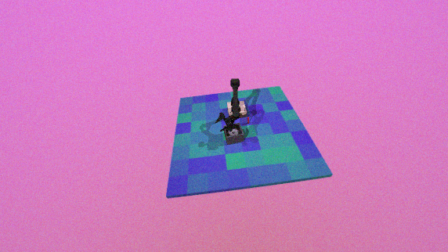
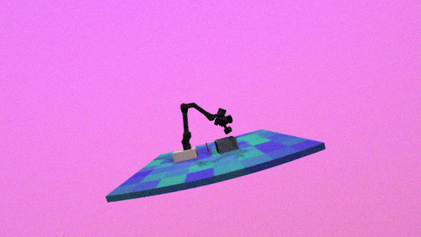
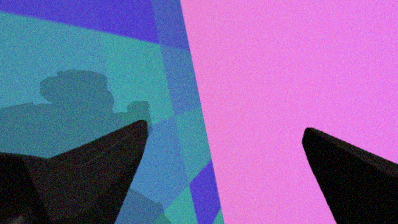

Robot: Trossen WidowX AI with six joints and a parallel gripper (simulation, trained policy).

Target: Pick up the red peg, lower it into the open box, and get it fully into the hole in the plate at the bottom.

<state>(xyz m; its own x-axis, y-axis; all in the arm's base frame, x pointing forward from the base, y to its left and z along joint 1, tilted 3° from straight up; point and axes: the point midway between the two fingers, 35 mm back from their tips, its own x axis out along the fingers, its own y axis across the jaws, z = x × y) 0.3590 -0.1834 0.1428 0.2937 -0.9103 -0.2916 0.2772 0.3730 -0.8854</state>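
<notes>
My gripper tip is 20 cm past the red peg, 32 cm to the right of it and 16 cm above it. The rest, counted from my gripper tip: dark box (5 cm behind, 14 cm to the left, 18 cm below); grey plate (5 cm behind, 14 cm to the left, 16 cm below).
</notes>
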